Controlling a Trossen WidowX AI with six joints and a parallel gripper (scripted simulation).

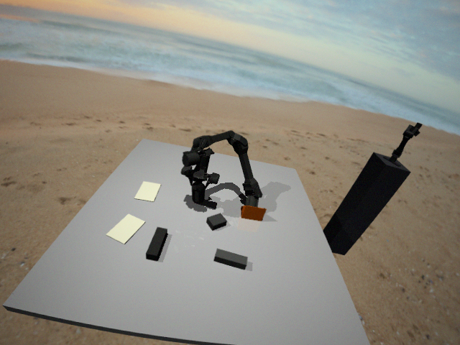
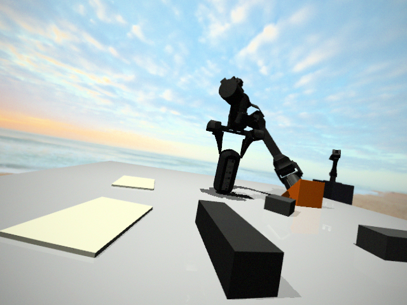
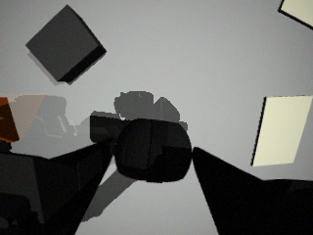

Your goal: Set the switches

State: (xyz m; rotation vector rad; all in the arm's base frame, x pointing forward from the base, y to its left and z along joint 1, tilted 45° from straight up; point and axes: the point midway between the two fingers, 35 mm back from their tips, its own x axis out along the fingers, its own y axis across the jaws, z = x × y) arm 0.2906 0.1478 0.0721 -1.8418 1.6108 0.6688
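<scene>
The small dark block is 140 mm behind my gripper tip, 90 mm to the left of it and 110 mm below it. From my gripper tip the other things lie so: long black block 90 mm ahead, 310 mm to the left, 110 mm below; grey block 240 mm behind, 290 mm to the left, 110 mm below.
</scene>
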